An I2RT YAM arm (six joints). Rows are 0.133 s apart.
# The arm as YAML. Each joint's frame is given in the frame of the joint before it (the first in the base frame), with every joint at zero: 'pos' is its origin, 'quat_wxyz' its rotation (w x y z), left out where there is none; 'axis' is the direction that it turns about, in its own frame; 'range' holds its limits. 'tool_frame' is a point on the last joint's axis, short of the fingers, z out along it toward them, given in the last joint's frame.
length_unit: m
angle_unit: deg
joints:
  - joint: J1
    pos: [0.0, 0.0, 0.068]
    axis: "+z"
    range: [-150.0, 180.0]
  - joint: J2
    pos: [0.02, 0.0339, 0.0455]
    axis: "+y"
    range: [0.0, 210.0]
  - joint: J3
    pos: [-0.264, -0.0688, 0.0]
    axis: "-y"
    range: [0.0, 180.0]
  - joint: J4
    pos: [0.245, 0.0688, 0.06]
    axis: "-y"
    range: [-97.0, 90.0]
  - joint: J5
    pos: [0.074, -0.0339, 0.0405]
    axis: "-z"
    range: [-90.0, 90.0]
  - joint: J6
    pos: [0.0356, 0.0, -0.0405]
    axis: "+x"
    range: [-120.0, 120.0]
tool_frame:
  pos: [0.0, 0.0, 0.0]
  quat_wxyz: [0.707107, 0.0, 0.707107, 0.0]
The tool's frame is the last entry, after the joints.
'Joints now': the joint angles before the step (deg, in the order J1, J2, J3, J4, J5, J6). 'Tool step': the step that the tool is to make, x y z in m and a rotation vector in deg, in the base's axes. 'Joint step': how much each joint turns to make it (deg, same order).
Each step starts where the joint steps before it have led.
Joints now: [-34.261 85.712 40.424 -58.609 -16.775 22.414]
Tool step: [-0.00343 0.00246 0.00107 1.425 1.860 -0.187]
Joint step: [0.000 0.001 -0.022 -2.273 -0.175 0.153]
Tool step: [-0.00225 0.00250 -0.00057 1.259 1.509 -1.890]
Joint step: [0.109 0.022 -0.369 -0.985 -0.765 1.945]
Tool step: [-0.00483 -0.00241 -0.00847 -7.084 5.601 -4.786]
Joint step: [-0.107 -0.001 -1.838 2.974 7.256 7.324]
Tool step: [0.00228 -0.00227 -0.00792 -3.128 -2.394 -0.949]
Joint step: [-0.001 -0.001 -1.640 5.595 0.962 1.245]
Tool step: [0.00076 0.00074 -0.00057 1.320 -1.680 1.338]
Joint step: [-0.001 0.002 -0.172 0.501 -1.705 -1.771]
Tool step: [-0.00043 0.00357 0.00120 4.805 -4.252 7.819]
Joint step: [0.000 -0.001 -0.001 -1.354 -4.481 -9.289]
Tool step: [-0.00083 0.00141 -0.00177 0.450 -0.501 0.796]
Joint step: [0.132 0.001 -0.526 0.460 -0.480 -0.831]
